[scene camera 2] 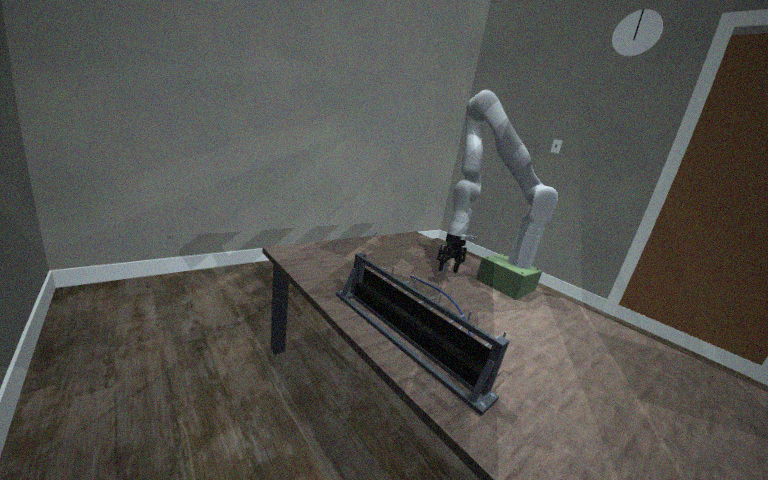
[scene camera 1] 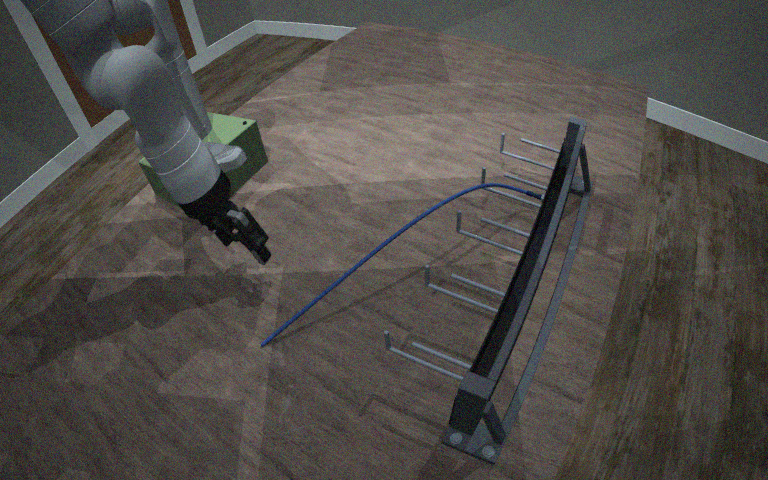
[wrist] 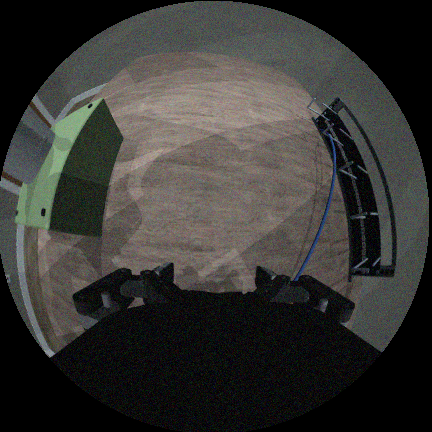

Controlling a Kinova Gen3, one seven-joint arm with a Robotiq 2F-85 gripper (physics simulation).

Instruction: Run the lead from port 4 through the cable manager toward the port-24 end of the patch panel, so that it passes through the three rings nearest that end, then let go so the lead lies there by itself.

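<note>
The blue lead (scene camera 1: pixel 336 281) (wrist: pixel 332 192) leaves the dark patch panel (scene camera 1: pixel 530 266) (scene camera 2: pixel 424 323) near its far end in scene camera 1. It arches past the post of the second ring (scene camera 1: pixel 483 175) from that end, then slopes down to its free end on the table. Whether it runs inside that ring I cannot tell. The third ring (scene camera 1: pixel 458 222), fourth ring (scene camera 1: pixel 427 275) and fifth ring (scene camera 1: pixel 387 340), toward the near end, have no lead in them. My gripper (scene camera 1: pixel 248 249) (scene camera 2: pixel 448 269) (wrist: pixel 214 274) is open and empty, above the table on the robot-base side, apart from the lead.
The green base block (scene camera 1: pixel 232 130) (scene camera 2: pixel 508 277) (wrist: pixel 80 185) stands behind the arm. The first ring (scene camera 1: pixel 502 143) is at the panel's far end. The panel stands on feet near a long edge of the wooden table (scene camera 2: pixel 543 430). The rings' upturned posts stick out toward the arm's side.
</note>
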